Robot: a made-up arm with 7 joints. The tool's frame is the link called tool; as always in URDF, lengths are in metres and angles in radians. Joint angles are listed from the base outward. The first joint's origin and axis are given. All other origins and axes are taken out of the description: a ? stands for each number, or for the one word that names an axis. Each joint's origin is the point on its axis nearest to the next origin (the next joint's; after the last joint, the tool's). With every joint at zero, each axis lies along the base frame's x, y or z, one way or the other. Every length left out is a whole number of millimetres.
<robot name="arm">
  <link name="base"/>
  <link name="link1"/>
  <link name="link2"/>
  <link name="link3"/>
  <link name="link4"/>
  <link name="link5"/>
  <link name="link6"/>
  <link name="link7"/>
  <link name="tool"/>
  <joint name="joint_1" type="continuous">
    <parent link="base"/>
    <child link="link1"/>
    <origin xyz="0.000 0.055 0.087"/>
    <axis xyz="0 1 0"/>
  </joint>
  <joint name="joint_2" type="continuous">
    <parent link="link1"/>
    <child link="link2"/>
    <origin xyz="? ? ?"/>
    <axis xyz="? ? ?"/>
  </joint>
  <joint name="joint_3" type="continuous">
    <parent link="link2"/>
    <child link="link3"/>
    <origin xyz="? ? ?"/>
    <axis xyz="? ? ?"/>
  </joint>
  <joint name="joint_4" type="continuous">
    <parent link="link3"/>
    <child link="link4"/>
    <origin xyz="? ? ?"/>
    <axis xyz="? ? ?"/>
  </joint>
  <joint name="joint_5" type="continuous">
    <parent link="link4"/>
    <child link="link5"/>
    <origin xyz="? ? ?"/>
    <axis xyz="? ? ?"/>
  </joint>
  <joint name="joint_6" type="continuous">
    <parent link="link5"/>
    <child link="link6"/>
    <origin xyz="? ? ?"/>
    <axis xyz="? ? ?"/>
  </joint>
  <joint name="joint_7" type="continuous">
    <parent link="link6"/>
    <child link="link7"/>
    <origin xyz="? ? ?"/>
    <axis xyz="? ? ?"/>
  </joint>
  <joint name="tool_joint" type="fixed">
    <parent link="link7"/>
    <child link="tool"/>
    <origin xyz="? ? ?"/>
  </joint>
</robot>
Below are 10 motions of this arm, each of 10 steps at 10 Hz.
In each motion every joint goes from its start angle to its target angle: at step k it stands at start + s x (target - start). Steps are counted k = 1, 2, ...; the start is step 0. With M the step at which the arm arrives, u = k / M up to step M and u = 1 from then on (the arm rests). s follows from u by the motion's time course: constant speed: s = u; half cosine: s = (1 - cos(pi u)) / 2; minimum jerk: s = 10 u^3 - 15 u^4 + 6 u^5.
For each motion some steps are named. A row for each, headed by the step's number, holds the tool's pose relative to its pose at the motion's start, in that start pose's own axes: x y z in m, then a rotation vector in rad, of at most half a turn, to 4 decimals.
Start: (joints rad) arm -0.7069 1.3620 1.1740 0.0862 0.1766 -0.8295 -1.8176
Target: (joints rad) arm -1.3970 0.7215 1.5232 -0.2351 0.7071 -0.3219 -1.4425
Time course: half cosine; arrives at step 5
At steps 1, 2, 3, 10:
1: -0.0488 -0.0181 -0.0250 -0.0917 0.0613 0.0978
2: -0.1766 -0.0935 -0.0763 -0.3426 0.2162 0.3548
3: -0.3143 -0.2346 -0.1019 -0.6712 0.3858 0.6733
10: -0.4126 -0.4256 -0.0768 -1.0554 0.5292 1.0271

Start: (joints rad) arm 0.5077 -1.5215 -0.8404 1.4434 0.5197 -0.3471 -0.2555
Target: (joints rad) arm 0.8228 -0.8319 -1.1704 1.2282 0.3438 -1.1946 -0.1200
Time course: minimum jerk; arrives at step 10
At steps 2, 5, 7, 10:
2: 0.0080 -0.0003 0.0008 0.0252 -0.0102 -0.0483
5: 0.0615 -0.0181 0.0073 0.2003 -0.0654 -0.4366
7: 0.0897 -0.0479 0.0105 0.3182 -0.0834 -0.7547
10: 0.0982 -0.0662 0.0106 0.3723 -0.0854 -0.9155

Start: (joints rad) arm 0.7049 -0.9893 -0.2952 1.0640 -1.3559 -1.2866 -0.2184
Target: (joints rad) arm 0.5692 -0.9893 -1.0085 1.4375 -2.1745 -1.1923 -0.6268
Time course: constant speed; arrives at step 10
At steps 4, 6, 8, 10:
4: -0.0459 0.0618 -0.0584 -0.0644 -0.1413 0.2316
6: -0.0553 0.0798 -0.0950 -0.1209 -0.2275 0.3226
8: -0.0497 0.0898 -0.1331 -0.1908 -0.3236 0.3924
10: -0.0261 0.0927 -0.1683 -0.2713 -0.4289 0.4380

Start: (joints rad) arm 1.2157 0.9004 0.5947 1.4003 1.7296 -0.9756 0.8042
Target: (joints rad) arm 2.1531 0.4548 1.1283 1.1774 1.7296 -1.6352 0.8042
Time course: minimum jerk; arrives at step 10
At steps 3, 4, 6, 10:
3: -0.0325 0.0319 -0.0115 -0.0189 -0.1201 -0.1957
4: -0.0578 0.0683 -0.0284 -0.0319 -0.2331 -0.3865
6: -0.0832 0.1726 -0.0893 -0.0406 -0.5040 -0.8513
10: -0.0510 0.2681 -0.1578 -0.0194 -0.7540 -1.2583

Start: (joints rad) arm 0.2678 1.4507 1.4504 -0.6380 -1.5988 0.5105 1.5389
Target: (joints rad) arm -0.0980 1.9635 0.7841 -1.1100 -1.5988 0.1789 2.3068
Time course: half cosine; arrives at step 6
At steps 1, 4, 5, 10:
1: -0.0131 -0.0159 -0.0102 -0.0799 0.0728 -0.0535
4: -0.2112 -0.1060 0.0041 -0.7468 0.8575 -0.4499
5: -0.2606 -0.0997 0.0316 -0.8649 1.0693 -0.5135
10: -0.2765 -0.0946 0.0421 -0.9006 1.1454 -0.5325

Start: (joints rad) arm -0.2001 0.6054 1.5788 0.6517 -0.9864 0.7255 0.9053
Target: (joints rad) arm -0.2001 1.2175 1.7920 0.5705 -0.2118 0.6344 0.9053
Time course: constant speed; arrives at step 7
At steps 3, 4, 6, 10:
3: -0.0407 0.0243 0.0362 -0.1792 -0.0146 0.0341
4: -0.0543 0.0318 0.0507 -0.2390 -0.0280 0.0486
6: -0.0812 0.0467 0.0830 -0.3566 -0.0690 0.0822
10: -0.0947 0.0544 0.1007 -0.4134 -0.0970 0.1013

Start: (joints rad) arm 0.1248 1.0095 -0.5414 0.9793 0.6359 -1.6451 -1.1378
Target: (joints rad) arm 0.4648 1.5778 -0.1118 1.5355 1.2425 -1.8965 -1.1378
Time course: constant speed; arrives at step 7
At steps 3, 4, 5, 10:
3: 0.1386 -0.0081 0.1365 0.3345 -0.5153 -0.3568
4: 0.1572 -0.0305 0.1945 0.4599 -0.6898 -0.4701
5: 0.1585 -0.0613 0.2512 0.5905 -0.8648 -0.5812
10: 0.1097 -0.1389 0.3416 0.8631 -1.2150 -0.7981

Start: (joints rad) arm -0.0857 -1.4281 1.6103 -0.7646 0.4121 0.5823 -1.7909
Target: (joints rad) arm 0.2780 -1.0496 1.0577 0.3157 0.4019 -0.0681 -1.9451
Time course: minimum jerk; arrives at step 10
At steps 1, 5, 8, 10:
1: -0.0011 0.0017 -0.0004 0.0029 -0.0068 0.0089
5: -0.1071 0.0753 -0.0006 0.2973 -0.2815 0.5180
8: -0.2265 0.0664 0.0615 0.7860 -0.3504 0.8519
10: -0.2384 0.0586 0.0744 0.8641 -0.3497 0.8781

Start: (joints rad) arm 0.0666 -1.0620 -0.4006 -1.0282 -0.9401 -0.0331 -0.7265
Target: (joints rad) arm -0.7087 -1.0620 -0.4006 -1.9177 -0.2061 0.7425 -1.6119
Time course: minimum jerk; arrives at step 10
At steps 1, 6, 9, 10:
1: -0.0005 -0.0009 0.0033 0.0063 -0.0056 -0.0011
6: -0.0916 -0.0243 0.1300 0.2279 -0.2188 -0.1065
9: -0.1099 -0.0117 0.1108 0.2614 -0.1315 -0.2595
10: -0.1100 -0.0113 0.1099 0.2628 -0.1276 -0.2653

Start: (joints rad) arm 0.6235 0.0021 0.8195 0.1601 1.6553 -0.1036 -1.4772
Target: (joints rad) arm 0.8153 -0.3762 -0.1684 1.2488 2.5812 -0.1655 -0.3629
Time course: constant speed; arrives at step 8
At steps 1, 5, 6, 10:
1: -0.0691 0.0348 0.0158 -0.1380 -0.1415 0.2009
5: -0.3806 0.0664 0.0952 -0.5126 -0.9376 0.7352
6: -0.4577 0.0486 0.1227 -0.5484 -1.1812 0.7685
10: -0.6010 -0.0137 0.1840 -0.5510 -1.6739 0.6698

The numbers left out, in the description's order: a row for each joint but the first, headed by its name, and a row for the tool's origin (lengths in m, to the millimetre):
joint_2: xyz 0.179 0.000 0.111, axis 1 0 0
joint_3: xyz 0.000 0.212 -0.018, axis 0 1 0
joint_4: xyz -0.123 0.000 0.138, axis 1 0 0
joint_5: xyz 0.000 -0.096 -0.080, axis 0 -1 0
joint_6: xyz 0.202 0.000 0.197, axis 0 0 1
joint_7: xyz 0.087 0.047 0.000, axis -1 0 0
tool: xyz 0.000 0.064 -0.133

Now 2 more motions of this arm.
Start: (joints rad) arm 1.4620 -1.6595 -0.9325 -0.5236 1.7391 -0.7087 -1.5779
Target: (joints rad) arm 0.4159 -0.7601 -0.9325 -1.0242 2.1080 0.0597 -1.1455
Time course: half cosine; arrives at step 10
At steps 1, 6, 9, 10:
1: -0.0103 -0.0089 -0.0149 -0.0346 0.0429 0.0080
6: -0.3383 -0.3259 -0.1076 -0.8878 1.1951 0.2282
9: -0.4335 -0.4565 0.0347 -1.2667 1.8088 0.3534
10: -0.4366 -0.4636 0.0479 -1.2932 1.8562 0.3630

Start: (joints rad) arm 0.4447 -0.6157 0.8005 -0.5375 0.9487 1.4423 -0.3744
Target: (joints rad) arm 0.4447 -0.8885 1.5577 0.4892 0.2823 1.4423 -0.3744
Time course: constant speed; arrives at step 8
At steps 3, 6, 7, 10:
3: 0.0049 -0.0988 -0.0263 0.5695 -0.2336 -0.1510
6: 0.0088 -0.1764 -0.0931 1.1275 -0.4743 -0.3618
7: 0.0099 -0.1945 -0.1214 1.3018 -0.5631 -0.4483
10: 0.0110 -0.2084 -0.1513 1.4662 -0.6588 -0.5437

